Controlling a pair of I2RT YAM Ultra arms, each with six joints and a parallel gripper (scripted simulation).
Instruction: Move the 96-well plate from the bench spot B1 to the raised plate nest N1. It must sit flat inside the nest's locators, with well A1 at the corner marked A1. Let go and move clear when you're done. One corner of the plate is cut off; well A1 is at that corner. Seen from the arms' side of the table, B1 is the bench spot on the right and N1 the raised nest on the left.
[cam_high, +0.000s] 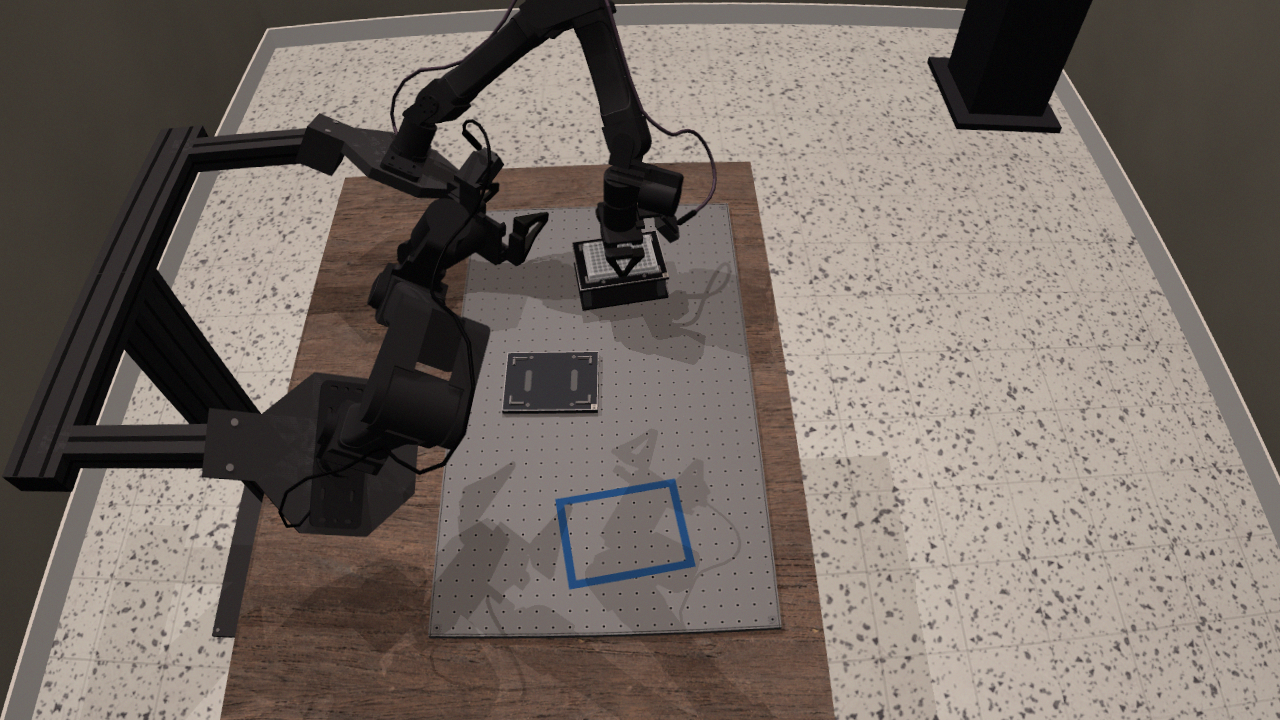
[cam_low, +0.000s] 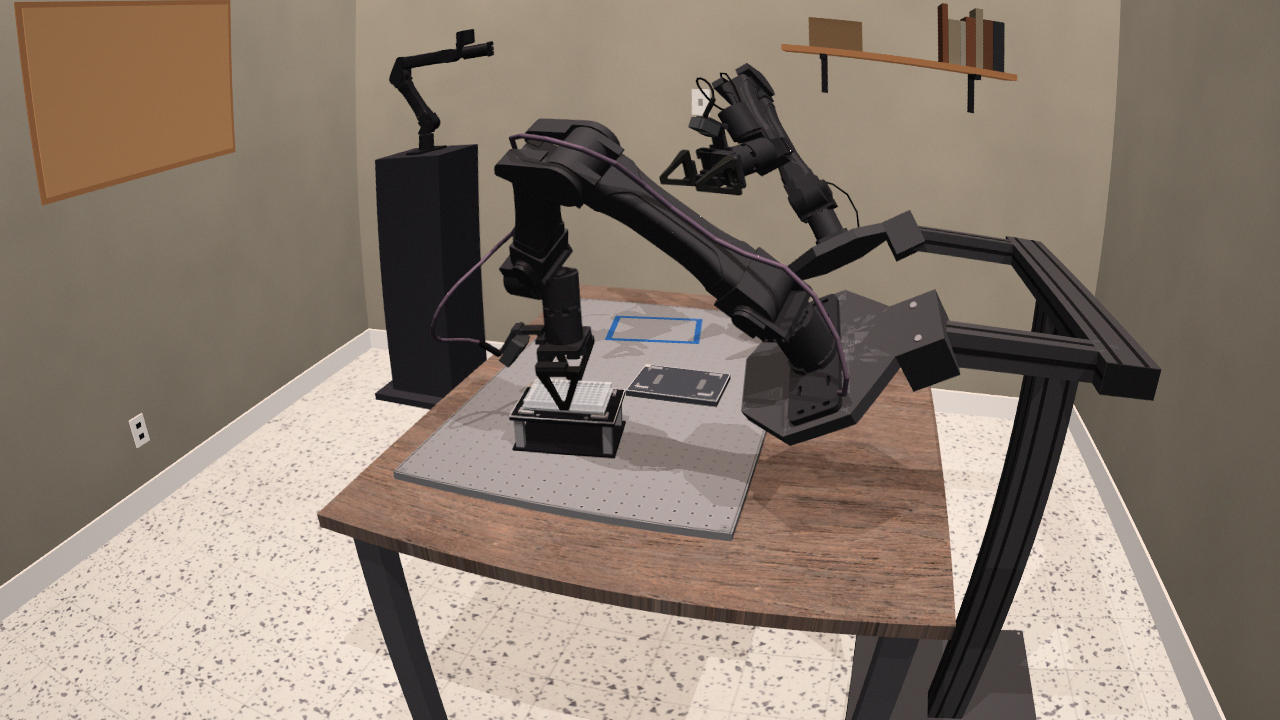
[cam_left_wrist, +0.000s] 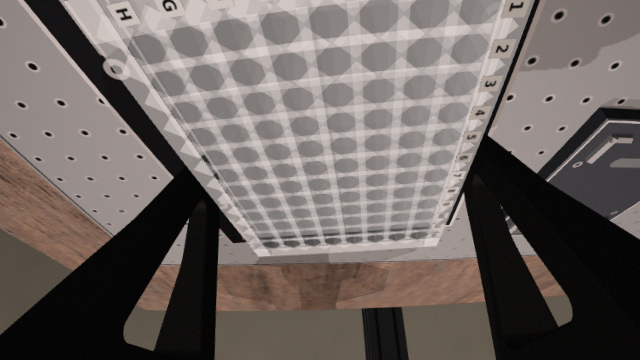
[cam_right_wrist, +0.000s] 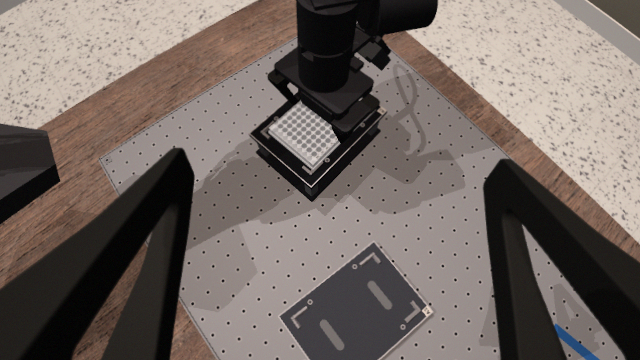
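My left gripper is now 20 mm above the raised black nest. Round my left hand: clear 96-well plate: right at my left hand.
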